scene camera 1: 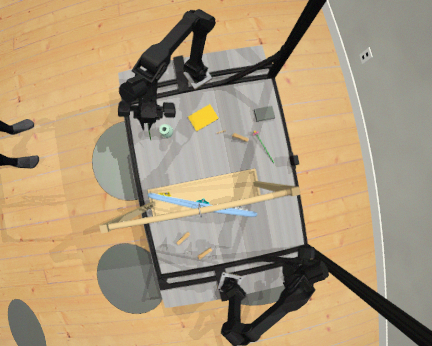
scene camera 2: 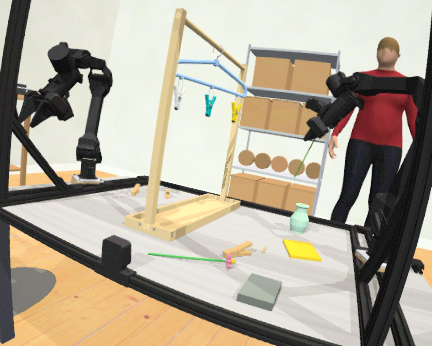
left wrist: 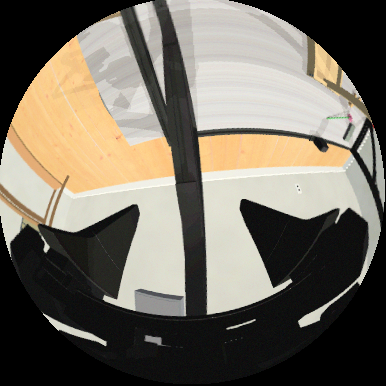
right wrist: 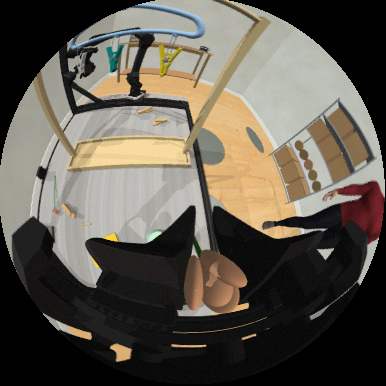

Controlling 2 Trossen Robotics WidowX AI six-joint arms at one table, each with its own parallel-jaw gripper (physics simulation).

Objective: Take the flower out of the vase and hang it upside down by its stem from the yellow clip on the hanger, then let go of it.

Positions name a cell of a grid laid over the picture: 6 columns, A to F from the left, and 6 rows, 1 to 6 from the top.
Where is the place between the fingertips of my right gripper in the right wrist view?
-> D4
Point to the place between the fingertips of my right gripper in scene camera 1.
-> C3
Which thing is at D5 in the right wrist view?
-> An orange flower.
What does my left gripper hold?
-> Nothing.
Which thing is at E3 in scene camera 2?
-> My right gripper.
